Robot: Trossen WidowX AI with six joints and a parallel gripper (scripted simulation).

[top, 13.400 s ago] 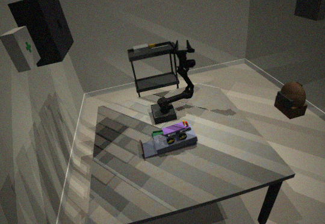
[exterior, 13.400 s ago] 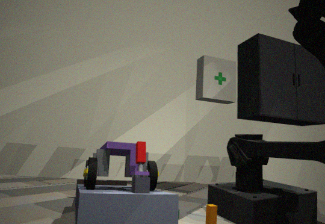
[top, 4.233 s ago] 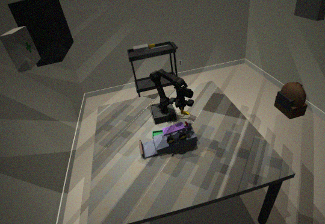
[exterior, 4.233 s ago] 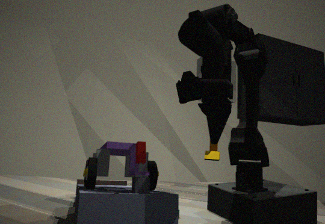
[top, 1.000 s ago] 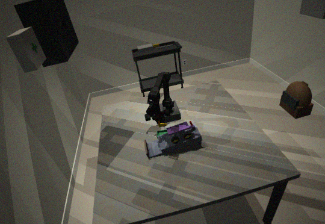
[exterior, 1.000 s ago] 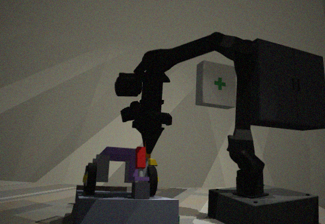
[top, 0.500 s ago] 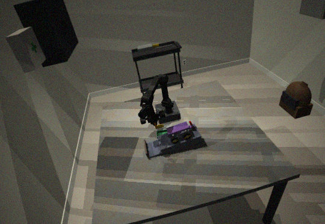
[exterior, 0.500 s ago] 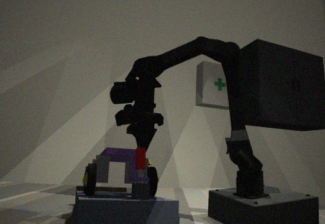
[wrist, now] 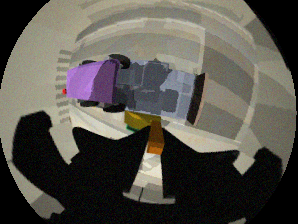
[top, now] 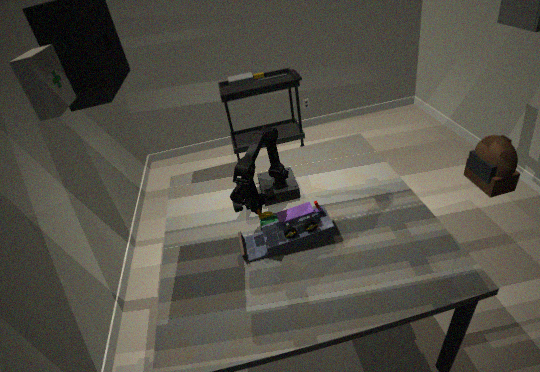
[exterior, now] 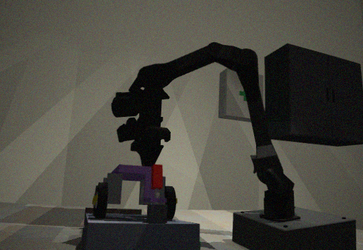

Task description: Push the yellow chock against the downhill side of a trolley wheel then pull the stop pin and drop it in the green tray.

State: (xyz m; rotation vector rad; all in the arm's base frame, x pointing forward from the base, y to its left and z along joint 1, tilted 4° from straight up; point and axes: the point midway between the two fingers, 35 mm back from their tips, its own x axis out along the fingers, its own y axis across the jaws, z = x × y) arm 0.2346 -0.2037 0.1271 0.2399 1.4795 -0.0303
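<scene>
Right now the red-headed stop pin is 90 mm ahead of my gripper tip, 260 mm to the left of it and 20 mm below it. The rest, counted from my gripper tip: yellow chock: 20 mm to the left; then green tray: 60 mm behind, 70 mm to the left, 160 mm below; then purple trolley: 90 mm ahead, 150 mm to the left, 30 mm below.
</scene>
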